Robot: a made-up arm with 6 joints. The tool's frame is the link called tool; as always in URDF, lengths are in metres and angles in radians. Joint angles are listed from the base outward.
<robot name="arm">
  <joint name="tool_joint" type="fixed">
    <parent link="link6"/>
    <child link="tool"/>
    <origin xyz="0 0 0" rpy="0 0 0"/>
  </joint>
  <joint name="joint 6" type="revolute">
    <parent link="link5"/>
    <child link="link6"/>
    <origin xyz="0 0 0.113" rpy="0 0 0"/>
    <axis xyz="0 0 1"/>
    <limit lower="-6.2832" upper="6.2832"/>
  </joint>
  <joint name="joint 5" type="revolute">
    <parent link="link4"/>
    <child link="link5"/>
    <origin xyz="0 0 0" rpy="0 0 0"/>
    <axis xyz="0 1 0"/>
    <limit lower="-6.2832" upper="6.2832"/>
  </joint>
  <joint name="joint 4" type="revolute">
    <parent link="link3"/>
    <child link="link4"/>
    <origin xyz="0 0 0.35" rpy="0 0 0"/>
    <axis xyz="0 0 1"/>
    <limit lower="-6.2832" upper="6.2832"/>
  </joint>
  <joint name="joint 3" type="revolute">
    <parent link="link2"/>
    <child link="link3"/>
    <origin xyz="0 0 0.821" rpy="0 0 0"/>
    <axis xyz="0 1 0"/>
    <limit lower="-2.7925" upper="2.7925"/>
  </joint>
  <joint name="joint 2" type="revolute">
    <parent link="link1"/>
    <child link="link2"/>
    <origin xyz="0 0.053 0" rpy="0 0 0"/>
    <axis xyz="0 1 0"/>
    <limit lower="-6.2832" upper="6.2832"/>
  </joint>
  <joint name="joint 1" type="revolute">
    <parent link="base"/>
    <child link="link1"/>
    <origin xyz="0 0 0.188" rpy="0 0 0"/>
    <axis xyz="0 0 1"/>
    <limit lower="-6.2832" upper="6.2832"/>
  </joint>
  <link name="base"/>
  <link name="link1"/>
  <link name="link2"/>
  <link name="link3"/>
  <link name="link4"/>
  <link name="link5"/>
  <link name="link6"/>
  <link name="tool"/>
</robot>
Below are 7 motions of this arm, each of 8 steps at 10 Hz.
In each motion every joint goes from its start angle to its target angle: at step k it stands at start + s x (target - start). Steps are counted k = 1, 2, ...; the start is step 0. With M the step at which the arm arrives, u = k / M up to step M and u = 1 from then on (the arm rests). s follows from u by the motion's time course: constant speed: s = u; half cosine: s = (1 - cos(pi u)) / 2; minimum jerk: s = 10 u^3 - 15 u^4 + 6 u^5.
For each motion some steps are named. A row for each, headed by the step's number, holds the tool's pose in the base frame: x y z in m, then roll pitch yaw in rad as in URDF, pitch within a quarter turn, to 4 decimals.
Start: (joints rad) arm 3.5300 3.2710 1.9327 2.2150 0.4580 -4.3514
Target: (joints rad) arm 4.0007 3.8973 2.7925 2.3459 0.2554 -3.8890
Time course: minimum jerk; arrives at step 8
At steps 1, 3, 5, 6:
1: 0.5171 0.1158 -0.4286 1.3368 0.4122 1.5046
3: 0.5193 0.1953 -0.2575 0.9622 0.1143 1.6307
5: 0.4077 0.2591 -0.0397 0.2443 -0.1972 2.1402
6: 0.3503 0.2589 0.0047 -0.0578 -0.1993 2.3785

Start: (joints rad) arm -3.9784 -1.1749 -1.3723 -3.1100 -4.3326 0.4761
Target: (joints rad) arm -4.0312 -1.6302 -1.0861 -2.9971 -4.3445 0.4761
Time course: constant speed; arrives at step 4
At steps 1, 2, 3, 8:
1: 0.5332 -0.6777 0.0989 -1.9599 -1.0957 1.0139
2: 0.5314 -0.6885 0.0049 -1.8823 -1.1189 0.9068
3: 0.5226 -0.6913 -0.0904 -1.7959 -1.1376 0.7905
8: 0.5072 -0.6858 -0.1856 -1.7021 -1.1510 0.6662

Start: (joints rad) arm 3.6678 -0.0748 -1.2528 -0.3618 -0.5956 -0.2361
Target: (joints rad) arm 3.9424 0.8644 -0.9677 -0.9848 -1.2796 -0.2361
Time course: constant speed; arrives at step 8
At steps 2, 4, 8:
2: 0.2773 0.0768 1.1656 1.7901 -0.8827 1.6413
4: 0.0766 -0.0795 1.2138 1.5164 -0.9123 1.7503
8: -0.2631 -0.4770 1.0951 0.9309 -1.1737 2.0113

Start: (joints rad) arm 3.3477 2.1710 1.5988 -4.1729 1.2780 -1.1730
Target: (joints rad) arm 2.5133 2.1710 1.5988 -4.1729 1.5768 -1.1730
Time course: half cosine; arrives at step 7
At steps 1, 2, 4, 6, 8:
1: -0.4680 -0.2261 -0.6168 2.4258 -0.8244 -0.8176
2: -0.4941 -0.1717 -0.6135 2.3757 -0.8363 -0.9173
4: -0.5325 0.0105 -0.6028 2.2173 -0.8688 -1.2146
6: -0.5145 0.1622 -0.5938 2.0841 -0.8903 -1.4462
8: -0.5082 0.1838 -0.5925 2.0643 -0.8930 -1.4795

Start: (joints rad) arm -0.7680 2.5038 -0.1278 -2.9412 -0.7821 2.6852
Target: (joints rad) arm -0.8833 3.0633 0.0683 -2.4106 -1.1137 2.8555
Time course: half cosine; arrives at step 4
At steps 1, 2, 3, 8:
1: 0.4988 -0.3910 -0.8963 2.9066 -0.1034 2.5941
2: 0.3195 -0.2074 -0.9970 2.7259 -0.4728 2.4059
3: 0.1521 -0.0043 -1.0337 2.6242 -0.8639 2.2178
8: 0.0887 0.0822 -1.0311 2.6179 -1.0271 2.1176

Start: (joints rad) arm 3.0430 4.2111 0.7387 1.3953 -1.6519 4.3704
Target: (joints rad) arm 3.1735 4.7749 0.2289 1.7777 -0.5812 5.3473
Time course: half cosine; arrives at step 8
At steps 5, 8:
5: 1.2175 0.0258 0.2180 -0.6018 -1.2834 -1.5846
8: 1.2406 0.0473 0.3792 -1.0157 -0.8492 -1.3643

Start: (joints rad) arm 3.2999 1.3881 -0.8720 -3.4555 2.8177 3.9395
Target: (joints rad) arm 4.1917 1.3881 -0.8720 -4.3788 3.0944 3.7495
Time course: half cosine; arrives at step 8
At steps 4, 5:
4: -0.7124 -0.5739 0.5523 -2.4990 -0.1640 -0.9640
5: -0.6098 -0.6883 0.5484 -2.5428 -0.0648 -0.8928

